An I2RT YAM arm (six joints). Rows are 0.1 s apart.
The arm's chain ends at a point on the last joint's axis. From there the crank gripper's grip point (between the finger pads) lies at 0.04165 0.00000 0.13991 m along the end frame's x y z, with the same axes.
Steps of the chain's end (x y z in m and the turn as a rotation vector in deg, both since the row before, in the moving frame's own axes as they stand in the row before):
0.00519, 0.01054, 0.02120, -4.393, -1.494, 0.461
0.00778, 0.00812, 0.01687, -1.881, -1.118, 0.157
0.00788, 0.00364, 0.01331, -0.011, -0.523, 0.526
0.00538, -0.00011, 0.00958, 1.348, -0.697, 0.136
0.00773, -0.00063, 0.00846, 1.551, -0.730, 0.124
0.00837, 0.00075, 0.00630, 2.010, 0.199, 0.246
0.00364, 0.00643, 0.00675, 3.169, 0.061, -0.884
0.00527, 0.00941, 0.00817, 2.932, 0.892, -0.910
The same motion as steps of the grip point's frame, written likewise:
0.00149, 0.02162, 0.02181, -4.393, -1.494, 0.461
0.00504, 0.01284, 0.01758, -1.881, -1.118, 0.157
0.00660, 0.00404, 0.01368, -0.011, -0.523, 0.526
0.00368, -0.00331, 0.01004, 1.348, -0.697, 0.136
0.00595, -0.00434, 0.00893, 1.551, -0.730, 0.124
0.00887, -0.00397, 0.00607, 2.010, 0.199, 0.246
0.00372, -0.00195, 0.00647, 3.169, 0.061, -0.884
0.00738, 0.00159, 0.00730, 2.932, 0.892, -0.910

